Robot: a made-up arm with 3 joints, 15 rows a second.
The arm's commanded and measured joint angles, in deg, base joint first. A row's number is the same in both.
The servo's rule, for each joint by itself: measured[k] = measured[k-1] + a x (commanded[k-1-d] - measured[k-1]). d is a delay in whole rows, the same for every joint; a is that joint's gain. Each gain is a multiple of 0.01, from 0.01 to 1. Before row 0 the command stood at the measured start. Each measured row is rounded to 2 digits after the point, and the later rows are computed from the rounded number. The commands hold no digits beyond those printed.
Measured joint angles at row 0: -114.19 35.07 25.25
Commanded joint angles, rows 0 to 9: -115.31 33.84 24.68; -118.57 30.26 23.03; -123.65 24.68 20.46; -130.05 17.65 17.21; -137.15 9.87 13.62; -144.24 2.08 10.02; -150.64 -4.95 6.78; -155.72 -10.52 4.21; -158.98 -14.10 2.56; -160.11 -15.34 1.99
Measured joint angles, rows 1 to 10: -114.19 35.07 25.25; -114.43 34.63 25.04; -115.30 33.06 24.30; -117.05 30.04 22.88; -119.78 25.58 20.78; -123.43 19.92 18.13; -127.80 13.50 15.13; -132.60 6.86 12.04; -137.46 0.60 9.14; -141.98 -4.69 6.71
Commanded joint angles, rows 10 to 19: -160.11 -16.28 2.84; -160.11 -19.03 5.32; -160.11 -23.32 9.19; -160.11 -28.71 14.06; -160.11 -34.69 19.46; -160.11 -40.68 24.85; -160.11 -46.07 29.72; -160.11 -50.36 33.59; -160.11 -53.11 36.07; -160.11 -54.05 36.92
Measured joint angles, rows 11 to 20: -145.79 -8.52 4.96; -148.80 -11.31 4.18; -151.18 -14.09 4.60; -153.06 -17.41 6.30; -154.54 -21.48 9.17; -155.71 -26.24 12.98; -156.63 -31.44 17.37; -157.36 -36.71 21.94; -157.94 -41.62 26.25; -158.40 -45.76 29.88
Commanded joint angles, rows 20 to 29: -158.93 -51.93 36.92; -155.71 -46.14 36.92; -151.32 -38.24 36.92; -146.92 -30.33 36.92; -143.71 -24.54 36.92; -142.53 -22.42 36.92; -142.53 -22.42 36.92; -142.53 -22.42 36.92; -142.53 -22.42 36.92; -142.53 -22.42 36.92
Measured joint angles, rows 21 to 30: -158.76 -48.74 32.48; -158.80 -49.89 34.12; -158.15 -48.54 35.16; -156.72 -44.83 35.81; -154.66 -39.61 36.22; -152.36 -34.18 36.48; -150.30 -29.95 36.64; -148.67 -27.24 36.74; -147.38 -25.50 36.81; -146.36 -24.39 36.85
